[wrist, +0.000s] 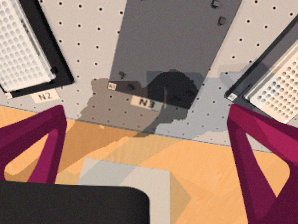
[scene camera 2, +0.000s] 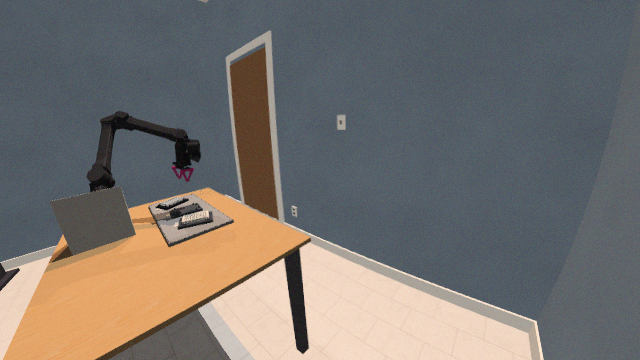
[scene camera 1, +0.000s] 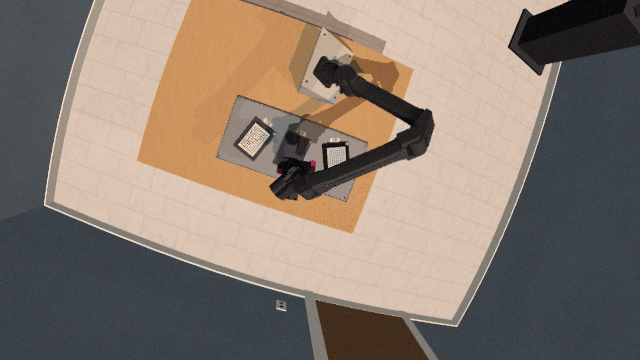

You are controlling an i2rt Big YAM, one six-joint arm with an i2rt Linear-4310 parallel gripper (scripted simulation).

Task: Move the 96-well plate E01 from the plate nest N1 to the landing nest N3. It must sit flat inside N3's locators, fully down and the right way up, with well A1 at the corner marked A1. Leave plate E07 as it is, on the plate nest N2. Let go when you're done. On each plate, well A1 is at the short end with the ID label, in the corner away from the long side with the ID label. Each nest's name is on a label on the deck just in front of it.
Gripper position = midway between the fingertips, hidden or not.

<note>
I see my gripper (wrist: 146,113) and a dark landing nest N3 (wrist: 161,55).
</note>
